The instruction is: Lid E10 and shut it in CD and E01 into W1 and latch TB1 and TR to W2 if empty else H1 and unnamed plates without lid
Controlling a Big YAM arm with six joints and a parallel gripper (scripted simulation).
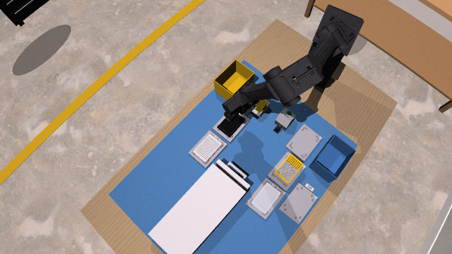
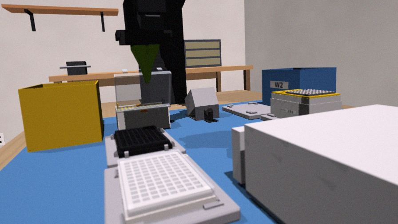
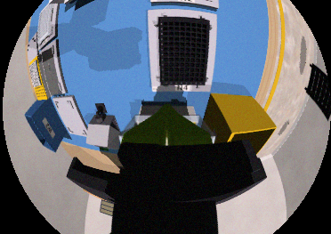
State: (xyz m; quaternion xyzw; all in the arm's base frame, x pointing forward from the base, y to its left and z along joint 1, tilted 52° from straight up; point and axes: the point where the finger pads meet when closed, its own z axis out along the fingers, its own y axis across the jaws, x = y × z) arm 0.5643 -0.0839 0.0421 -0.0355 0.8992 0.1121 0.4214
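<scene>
My hand is 10 cm past the tip box TB1, 6 cm above it and 3 cm to the left of it. The rest, counted from my hand: nest N4: 12 cm below, 5 cm ahead, 2 cm to the right; then black plate: 11 cm below, 5 cm ahead, 2 cm to the right; then yellow bin W1: 19 cm to the right, 9 cm below, 9 cm behind.
</scene>
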